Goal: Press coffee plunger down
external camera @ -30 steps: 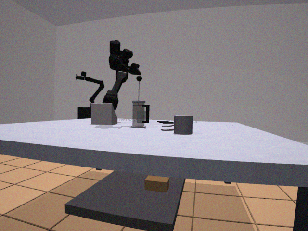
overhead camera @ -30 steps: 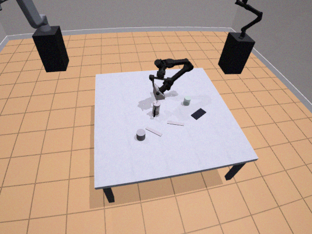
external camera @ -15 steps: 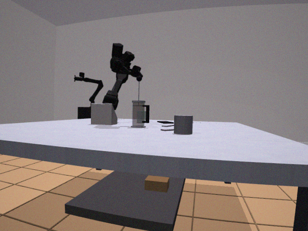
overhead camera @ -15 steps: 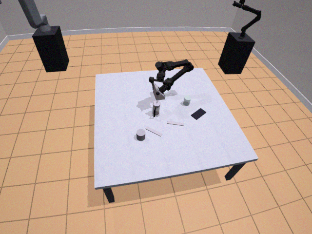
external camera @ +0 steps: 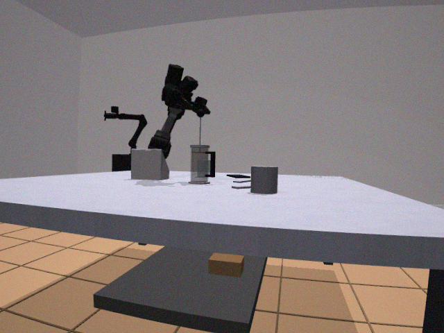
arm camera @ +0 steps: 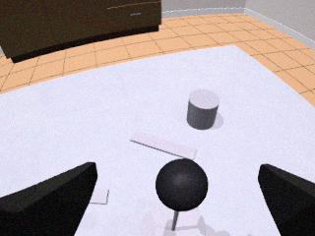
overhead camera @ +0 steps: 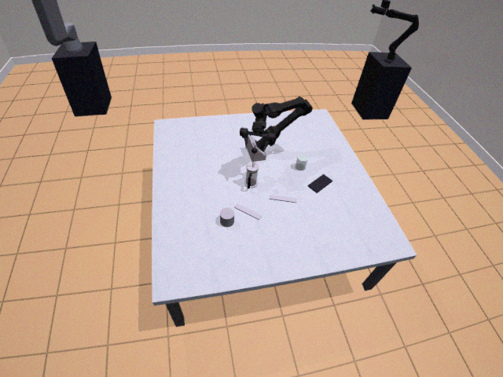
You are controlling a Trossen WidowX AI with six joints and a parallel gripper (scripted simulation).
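Right now the glass coffee press is 130 mm below my gripper tip, 10 mm to the right of it and 10 mm ahead of it. The rest, counted from my gripper tip: black slab: 410 mm to the left, 250 mm below, 40 mm ahead; grey cylinder: 250 mm ahead, 220 mm below, 170 mm to the right.
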